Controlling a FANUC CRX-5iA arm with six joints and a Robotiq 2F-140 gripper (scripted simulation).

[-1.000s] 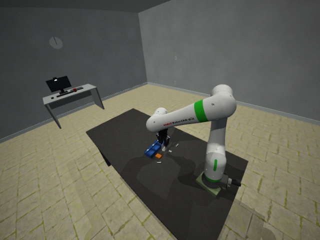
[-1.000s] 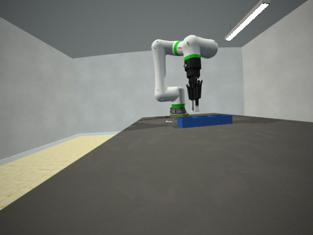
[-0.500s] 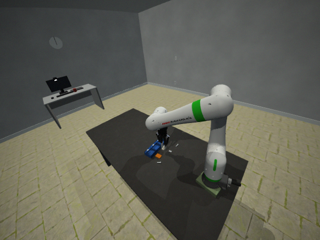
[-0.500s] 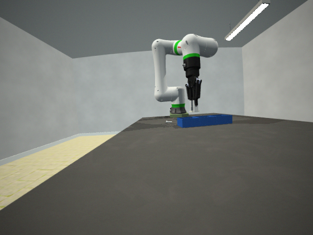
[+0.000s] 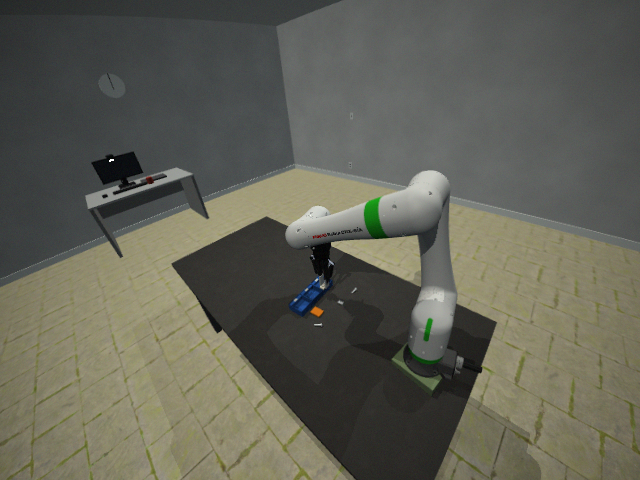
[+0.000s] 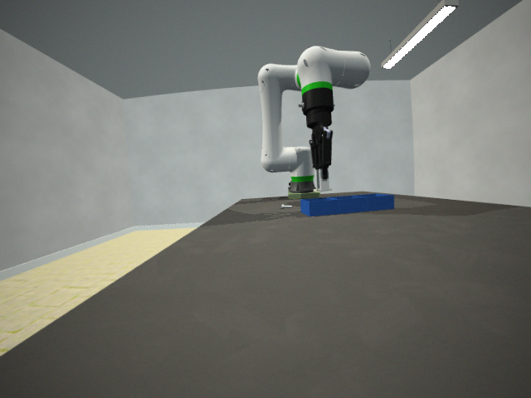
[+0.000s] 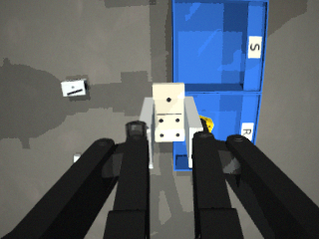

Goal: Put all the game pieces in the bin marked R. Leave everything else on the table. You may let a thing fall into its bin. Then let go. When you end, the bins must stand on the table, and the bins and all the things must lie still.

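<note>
The yellow die is 3 cm ahead of my hand, 4 cm to the right of it and 8 cm below it. Round my hand: white domino: 3 cm below; pale grey piece: 10 cm behind, 2 cm to the left, 9 cm below; blue bin: 5 cm ahead, 5 cm to the left, 7 cm below.
</note>
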